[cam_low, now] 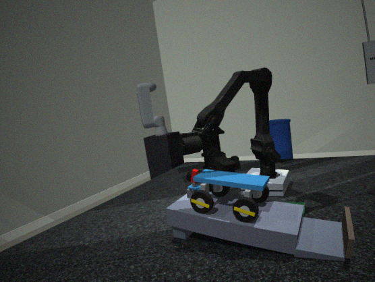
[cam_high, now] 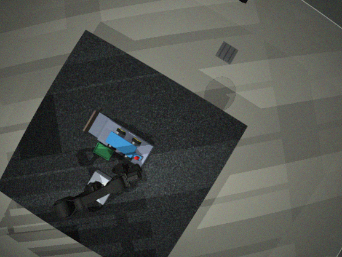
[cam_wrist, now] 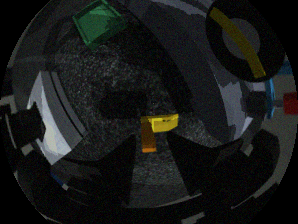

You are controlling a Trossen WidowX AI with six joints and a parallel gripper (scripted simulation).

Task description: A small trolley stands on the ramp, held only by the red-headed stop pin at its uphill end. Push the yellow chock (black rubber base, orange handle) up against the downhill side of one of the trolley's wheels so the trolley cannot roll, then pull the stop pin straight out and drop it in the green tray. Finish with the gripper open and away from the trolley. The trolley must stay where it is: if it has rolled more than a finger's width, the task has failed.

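Now: the yellow chock 1 cm ahead of my gripper tip, 1 cm to the right of it and 2 cm below it. Round my gripper tip: red-headed stop pin: 13 cm ahead, 2 cm to the right, 9 cm above; blue trolley: 16 cm ahead, 10 cm to the left, 7 cm above; grey ramp: 16 cm ahead, 10 cm to the left.
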